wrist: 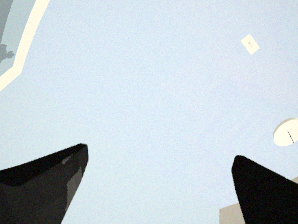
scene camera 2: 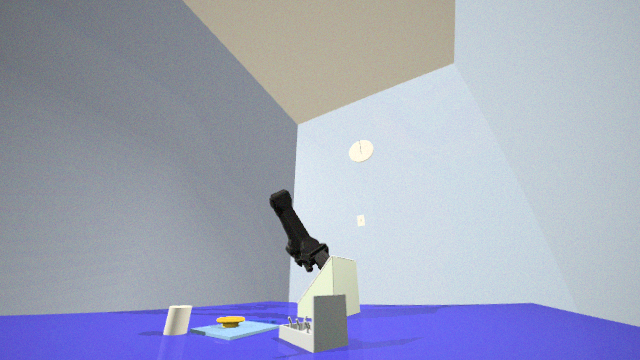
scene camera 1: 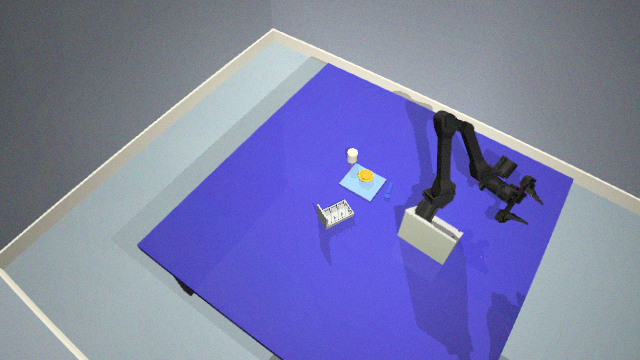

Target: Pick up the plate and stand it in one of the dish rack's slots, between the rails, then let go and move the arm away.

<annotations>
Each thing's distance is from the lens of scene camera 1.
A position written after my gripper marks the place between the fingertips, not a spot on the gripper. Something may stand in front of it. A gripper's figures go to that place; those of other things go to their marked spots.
my gripper (scene camera 1: 535, 214): 157 cm
light blue mat (scene camera 1: 367, 190): 174 cm
</annotations>
